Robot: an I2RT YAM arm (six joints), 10 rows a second.
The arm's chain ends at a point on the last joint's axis. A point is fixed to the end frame.
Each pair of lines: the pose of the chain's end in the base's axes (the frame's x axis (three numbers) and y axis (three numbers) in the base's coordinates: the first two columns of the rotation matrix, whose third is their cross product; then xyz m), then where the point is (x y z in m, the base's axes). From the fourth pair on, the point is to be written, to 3 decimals.
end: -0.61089, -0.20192, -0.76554, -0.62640, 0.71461, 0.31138, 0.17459, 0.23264, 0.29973
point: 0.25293 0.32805 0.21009
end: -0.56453, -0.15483, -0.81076, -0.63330, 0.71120, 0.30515, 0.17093, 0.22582, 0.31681
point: 0.25628 0.32376 0.23683
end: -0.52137, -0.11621, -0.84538, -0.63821, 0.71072, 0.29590, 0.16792, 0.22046, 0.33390
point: 0.25902 0.31970 0.26230
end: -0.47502, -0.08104, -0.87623, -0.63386, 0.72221, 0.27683, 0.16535, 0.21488, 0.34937
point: 0.263 0.313 0.286
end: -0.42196, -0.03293, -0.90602, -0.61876, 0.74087, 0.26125, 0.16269, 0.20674, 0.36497
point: 0.268 0.302 0.311
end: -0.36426, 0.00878, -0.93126, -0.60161, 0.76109, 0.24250, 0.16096, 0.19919, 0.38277
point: 0.274 0.291 0.338
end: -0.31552, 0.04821, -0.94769, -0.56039, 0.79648, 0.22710, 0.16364, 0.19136, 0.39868
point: 0.285 0.276 0.361
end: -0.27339, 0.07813, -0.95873, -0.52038, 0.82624, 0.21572, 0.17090, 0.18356, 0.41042
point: 0.298 0.261 0.379
